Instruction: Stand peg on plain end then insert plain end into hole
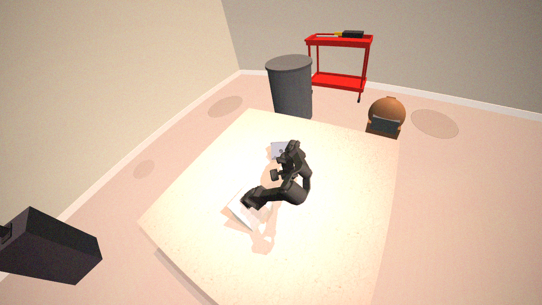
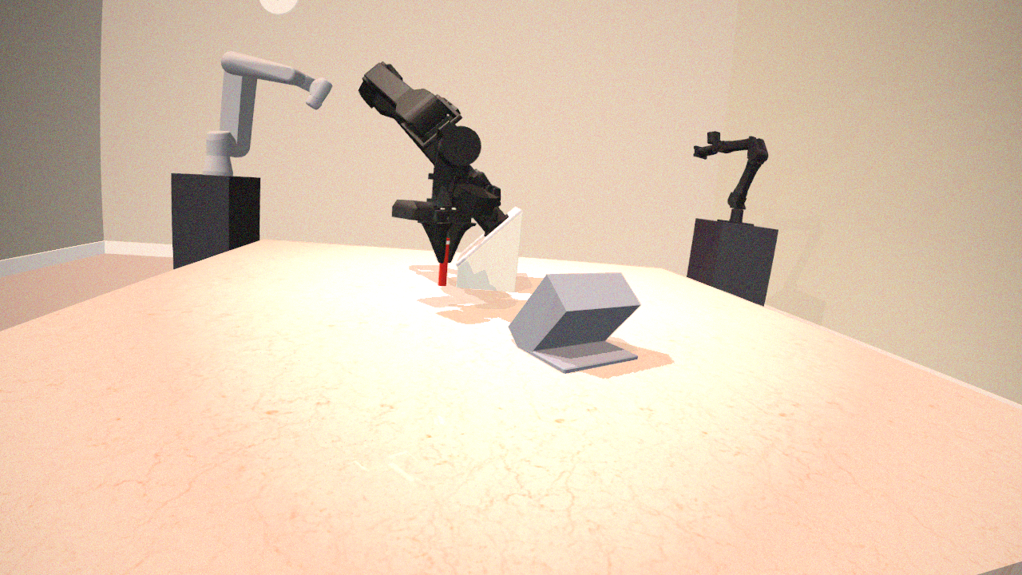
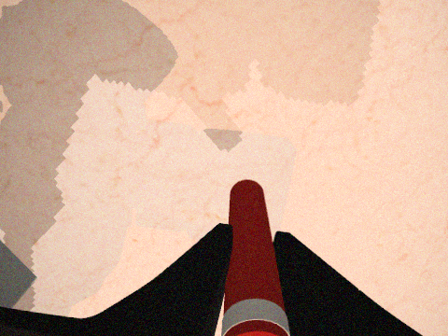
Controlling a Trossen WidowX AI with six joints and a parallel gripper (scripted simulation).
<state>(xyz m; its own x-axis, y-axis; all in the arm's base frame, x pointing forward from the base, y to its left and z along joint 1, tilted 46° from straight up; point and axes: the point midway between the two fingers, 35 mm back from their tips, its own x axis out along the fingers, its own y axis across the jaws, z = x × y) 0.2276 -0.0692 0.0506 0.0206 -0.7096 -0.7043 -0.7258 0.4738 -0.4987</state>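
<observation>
The grey sloped panel lies 180 mm ahead of my gripper tip, 190 mm to the left of it and 30 mm below it. The rest, counted from my gripper tip: red peg 20 mm above.
</observation>
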